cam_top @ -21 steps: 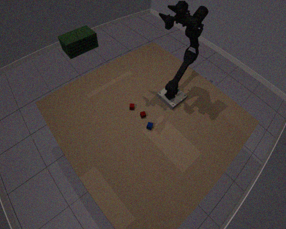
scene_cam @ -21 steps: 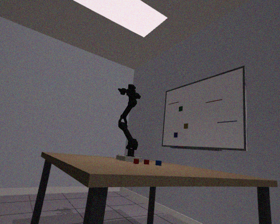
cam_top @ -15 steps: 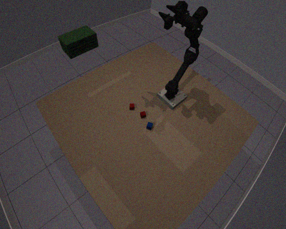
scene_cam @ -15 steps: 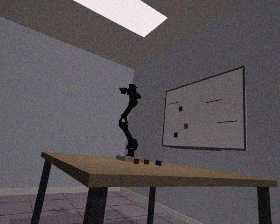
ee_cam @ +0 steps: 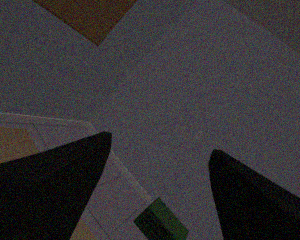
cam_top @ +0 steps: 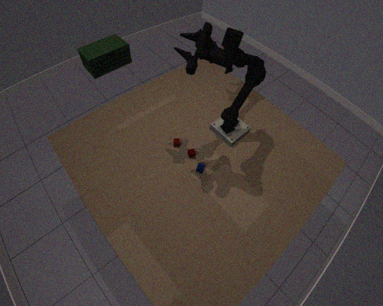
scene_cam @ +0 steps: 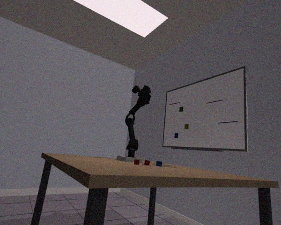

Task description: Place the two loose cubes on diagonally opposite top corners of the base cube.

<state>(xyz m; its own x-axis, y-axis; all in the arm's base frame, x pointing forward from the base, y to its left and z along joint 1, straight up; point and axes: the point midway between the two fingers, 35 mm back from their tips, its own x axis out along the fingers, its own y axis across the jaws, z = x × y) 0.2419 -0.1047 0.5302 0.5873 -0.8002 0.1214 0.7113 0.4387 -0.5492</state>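
Now: the blue cube 10 mm ahead of my gripper tip, 260 mm to the left of it and 550 mm below it.
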